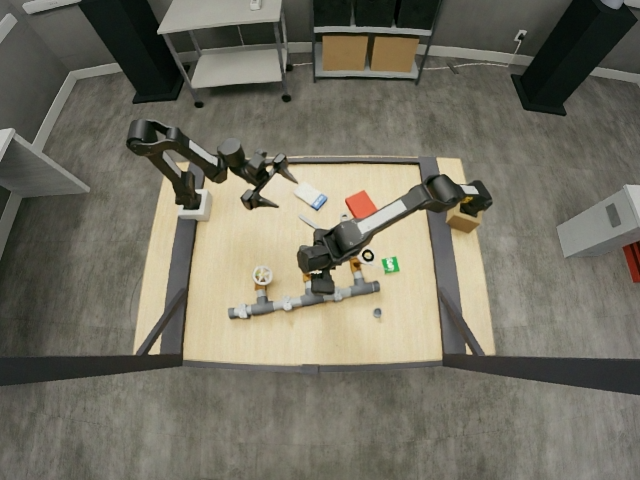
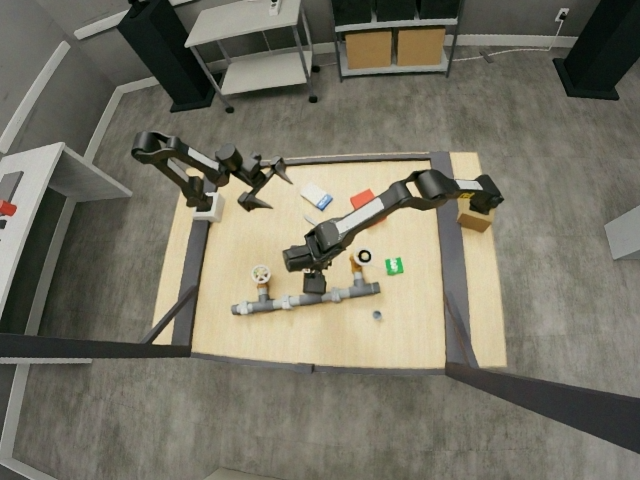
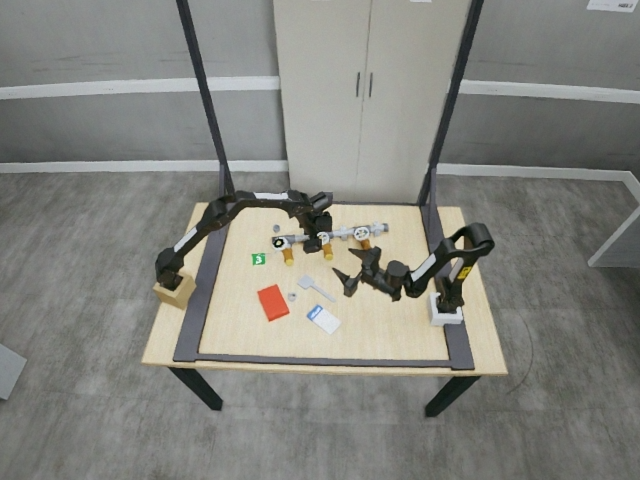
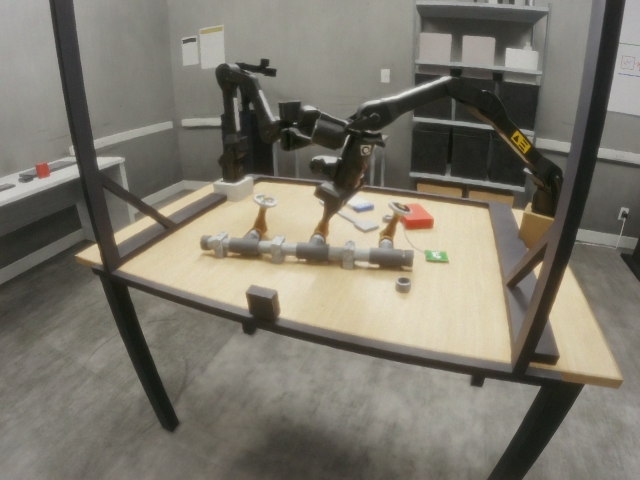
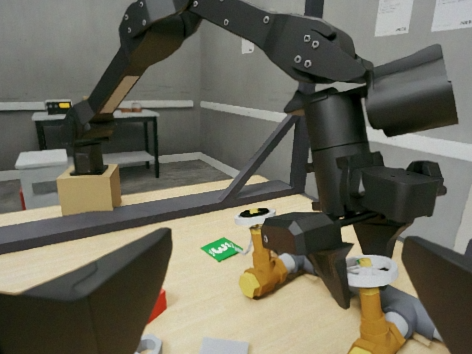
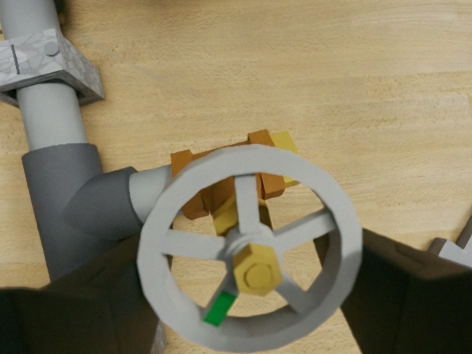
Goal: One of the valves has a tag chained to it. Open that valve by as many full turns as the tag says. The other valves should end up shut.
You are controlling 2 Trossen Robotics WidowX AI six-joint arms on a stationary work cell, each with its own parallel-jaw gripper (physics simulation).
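Frame: origin at the left arm's base, x ahead, y left, z up, level; centimetres.
Seen in the pictures: left gripper, fingertip midpoint: (image 1: 288, 195) (image 2: 283, 195) (image 3: 340, 258) (image 5: 286, 242); right gripper, fingertip midpoint: (image 2: 311, 268) (image 3: 322, 244) (image 4: 329, 217) (image 5: 363, 298) (image 6: 243, 226); left arm's base, origin of the base link: (image 1: 192, 202) (image 2: 204, 204) (image 3: 446, 305) (image 4: 232, 180); right arm's base, origin of the base link: (image 1: 469, 206) (image 2: 480, 203) (image 3: 171, 281) (image 4: 544, 211) (image 5: 89, 170).
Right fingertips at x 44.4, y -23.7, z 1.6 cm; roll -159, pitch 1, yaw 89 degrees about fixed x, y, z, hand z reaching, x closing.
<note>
Offsets run from my right fingertips to a thing's middle. "pt": to the spot under its first point.
Three orange valves with white handwheels stand along a grey pipe (image 1: 263, 308) (image 4: 312, 252). A green tag {pt dz -6.9, dx +25.2, dy +3.1 cm} (image 1: 390, 265) (image 3: 258, 259) (image 5: 221, 249) reading 3 is chained to the end valve {pt dz -3.0, dx +13.2, dy +4.4 cm} (image 3: 287, 256) (image 5: 262, 275), nearest the right arm's base; its wheel has a black centre. My right gripper (image 5: 363, 298) (image 6: 243, 226) points down, shut on the rim of the middle valve's handwheel {dz +3.3, dx +0.3, dy +0.0 cm} (image 6: 250, 157), one finger each side. That wheel has a green mark on one spoke. The left valve {pt dz -3.1, dx -16.8, dy -5.7 cm} (image 1: 260, 287) (image 3: 366, 244) stands apart. My left gripper (image 1: 287, 194) (image 3: 341, 259) is open and empty above the table.
A red box {dz -5.9, dx +16.5, dy +23.2 cm} (image 1: 360, 204) (image 3: 272, 302), a white and blue packet {dz -6.6, dx -2.3, dy +28.6 cm} (image 1: 310, 195) (image 3: 323, 319) and a grey spatula {pt dz -6.3, dx +5.6, dy +13.7 cm} (image 3: 305, 282) lie on the arms' side of the pipe. A small grey ring {dz -6.4, dx +20.2, dy -12.6 cm} (image 4: 403, 288) lies across the pipe. Dark frame beams flank the table.
</note>
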